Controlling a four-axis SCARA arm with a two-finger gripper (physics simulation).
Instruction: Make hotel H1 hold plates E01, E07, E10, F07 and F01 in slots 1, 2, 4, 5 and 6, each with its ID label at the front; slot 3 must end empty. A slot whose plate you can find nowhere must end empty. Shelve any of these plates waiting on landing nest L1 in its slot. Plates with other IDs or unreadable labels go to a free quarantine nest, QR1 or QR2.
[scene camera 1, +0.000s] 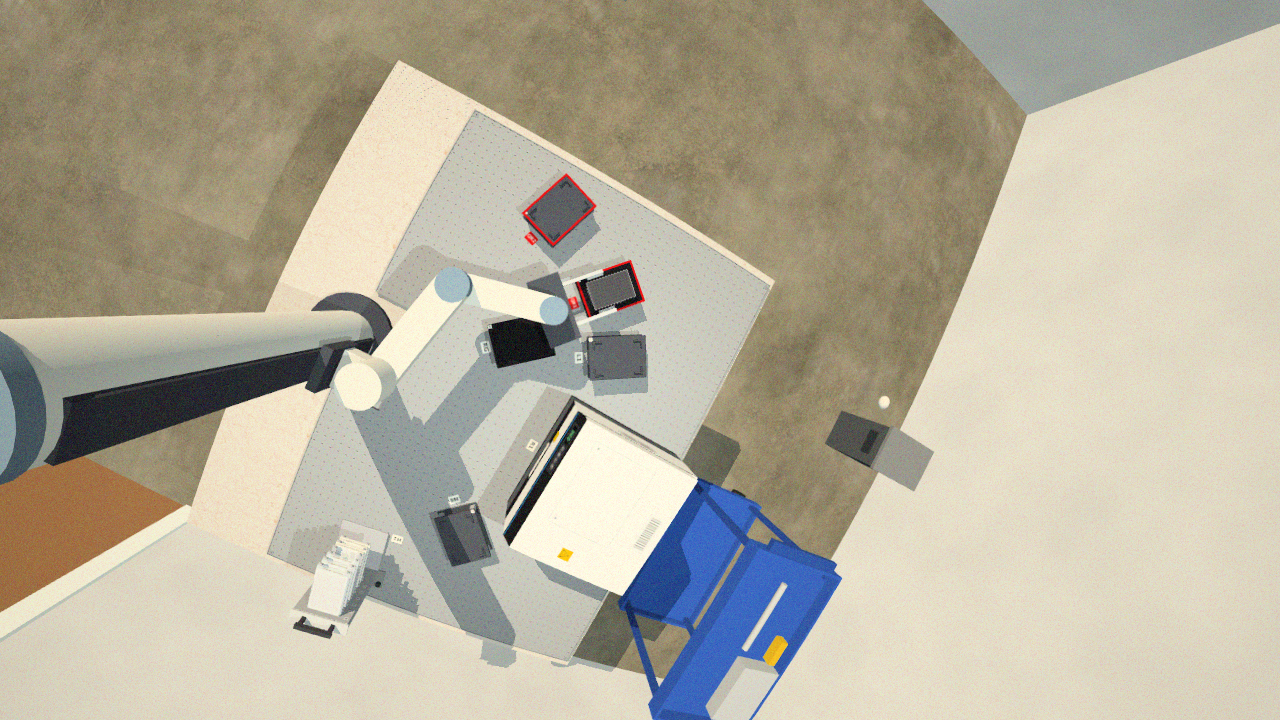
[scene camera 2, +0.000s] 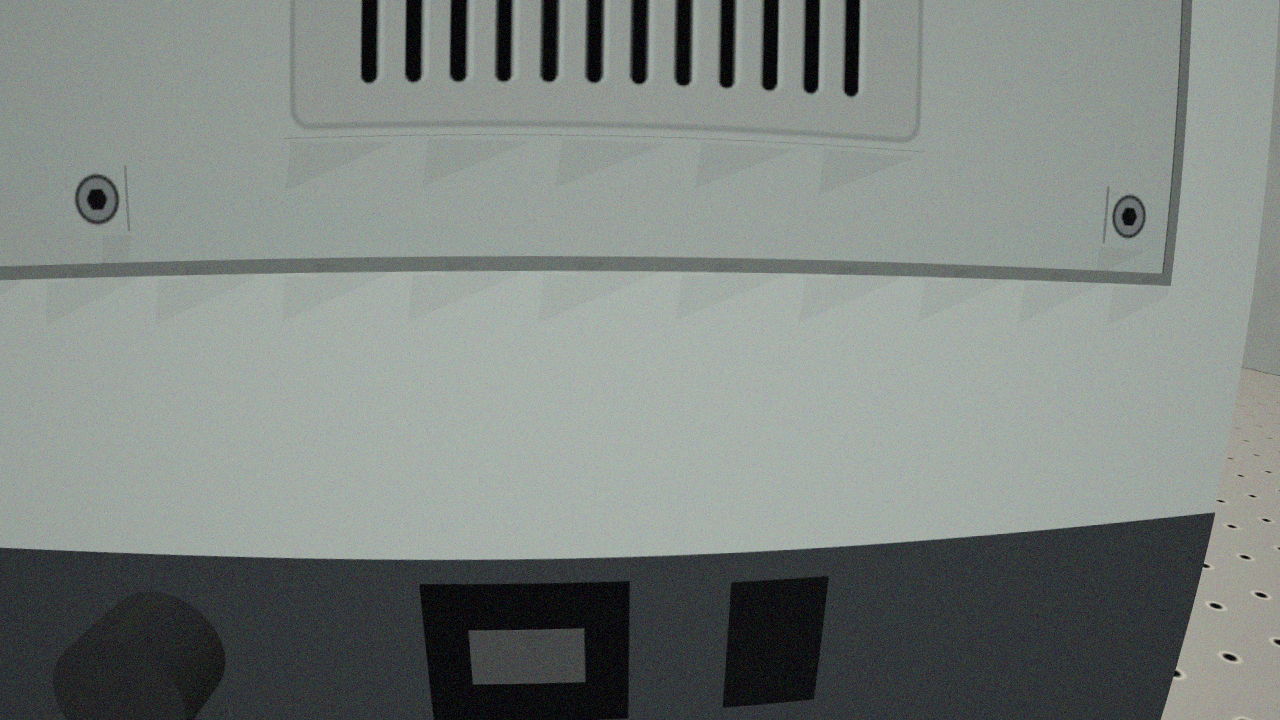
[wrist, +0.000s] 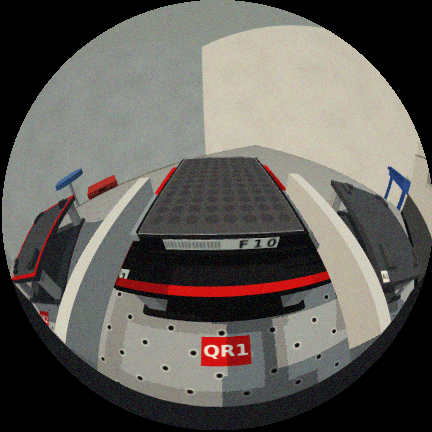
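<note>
My gripper is shut on the dark plate F10, with one pale finger along each side. The plate is level, its F10 label facing the wrist camera. It is at nest QR1, very low over or within its red rim; whether it touches the seat is hidden. Nest QR2 shows a dark top with a red rim, and no plate is visible on it. A tall layered white rack stands lower left; its label, slots and plate IDs are too small to read.
A dark nest marked A1 stands beside QR1. A black block stands near the arm's end. A white instrument and a dark nest stand farther down. A blue cart is beyond the table. Scene camera 2 shows a vented housing close up.
</note>
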